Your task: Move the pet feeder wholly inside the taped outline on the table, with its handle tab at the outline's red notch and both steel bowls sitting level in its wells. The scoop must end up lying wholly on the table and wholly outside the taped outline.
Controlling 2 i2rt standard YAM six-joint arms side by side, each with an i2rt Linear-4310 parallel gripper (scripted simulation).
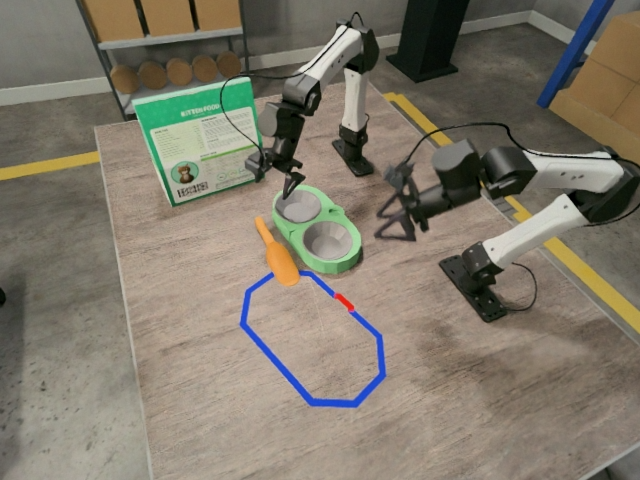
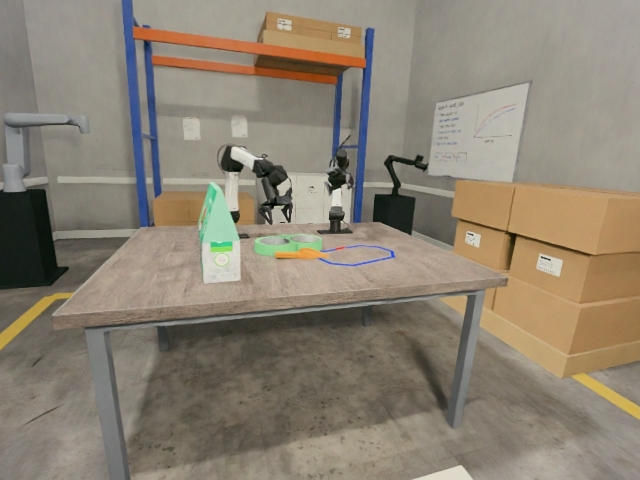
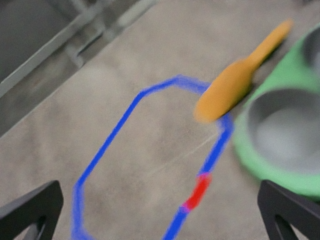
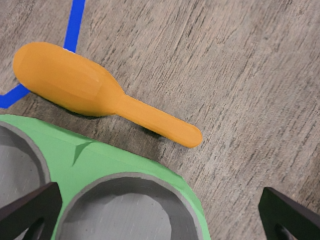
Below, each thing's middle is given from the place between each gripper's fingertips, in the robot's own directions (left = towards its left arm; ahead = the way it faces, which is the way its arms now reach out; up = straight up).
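Scene:
From my left hand (image 1: pixel 375 223), the orange scoop (image 1: pixel 281 263) is 250 mm below, 150 mm ahead and 200 mm to the right. The blue taped outline (image 1: pixel 374 383) is 270 mm below that left hand, 160 mm ahead of it and 40 mm to the left of it.
For my right hand (image 1: pixel 270 191), the orange scoop is 130 mm below it, 110 mm to the left of it and 40 mm ahead of it, and the blue taped outline is 150 mm below it, 340 mm to the left of it and 50 mm ahead of it. Going by its middle, the orange scoop is nearer to my right hand than to my left hand.

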